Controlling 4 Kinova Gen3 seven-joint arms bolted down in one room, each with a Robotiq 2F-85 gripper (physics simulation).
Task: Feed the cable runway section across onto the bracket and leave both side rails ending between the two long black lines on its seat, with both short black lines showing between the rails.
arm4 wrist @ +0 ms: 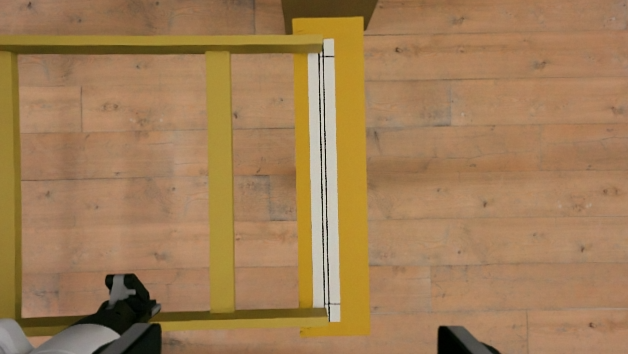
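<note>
The olive-yellow cable runway section (pixel 220 180) enters from the left. Its upper rail (pixel 165 44) and lower rail (pixel 250 319) overlap the yellow bracket (pixel 352 180) and its white seat strip (pixel 332 180). Both rail ends appear between the two long black lines. The upper short black line (pixel 329 56) is just inside the upper rail, the lower short line (pixel 334 303) just inside the lower rail. Whether the rails touch the seat is unclear. My arm4 gripper (pixel 299 342) is open, its fingertips at the bottom edge. Another gripper is at the lower rail; its arm and fingertips cannot be identified.
A white and grey arm (pixel 75 340) reaches in from the lower left, overlapping the lower rail. A brown block or post (pixel 330 9) stands at the bracket's upper end. Wood plank floor (pixel 490 200) shows below and to the right.
</note>
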